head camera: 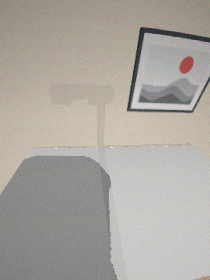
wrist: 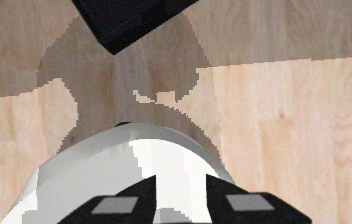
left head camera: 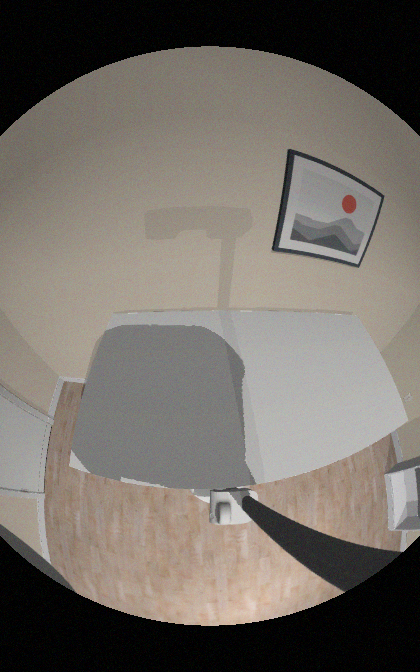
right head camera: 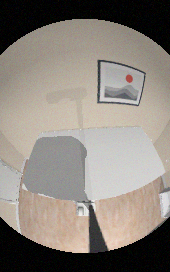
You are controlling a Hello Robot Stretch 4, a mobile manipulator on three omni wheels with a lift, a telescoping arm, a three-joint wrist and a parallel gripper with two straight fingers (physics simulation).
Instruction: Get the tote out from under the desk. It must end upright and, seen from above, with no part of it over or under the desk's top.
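Frame: origin at the robot's base, x ahead, y left, z up, level; millimetres.
Seen in the pictures: gripper, fingertip midpoint: (wrist: pixel 181 189).
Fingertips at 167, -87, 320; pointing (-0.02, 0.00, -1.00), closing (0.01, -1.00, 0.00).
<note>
A point is followed by its place in that frame, as x, y, z.
The black tote (wrist: pixel 135 20) {421, 0, 63} shows in part at the top of the wrist view, on the shaded floor; its upper part is cut off by the frame edge, so its full pose cannot be told. The desk's white top (head camera: pixel 160 200) {333, -343, 922} (left head camera: pixel 320 390) (right head camera: pixel 120 165) {292, -366, 922} fills the lower middle of the head views, and the tote does not show in those views. My gripper (wrist: pixel 181 189) {167, -87, 320} is open, with a gap between its two dark fingers at the bottom of the wrist view. The tote is ahead of the fingertips and apart from them.
A rounded white and grey part of my base (wrist: pixel 95 175) {139, 37, 186} is below the fingers. My dark mast (left head camera: pixel 315 545) (right head camera: pixel 95 230) {-55, -100, 1265} crosses the lower head views. A grey-white box-like object (left head camera: pixel 404 495) (right head camera: pixel 165 202) stands at the right. A framed picture (head camera: pixel 167 75) {829, -404, 1488} hangs on the wall behind the desk.
</note>
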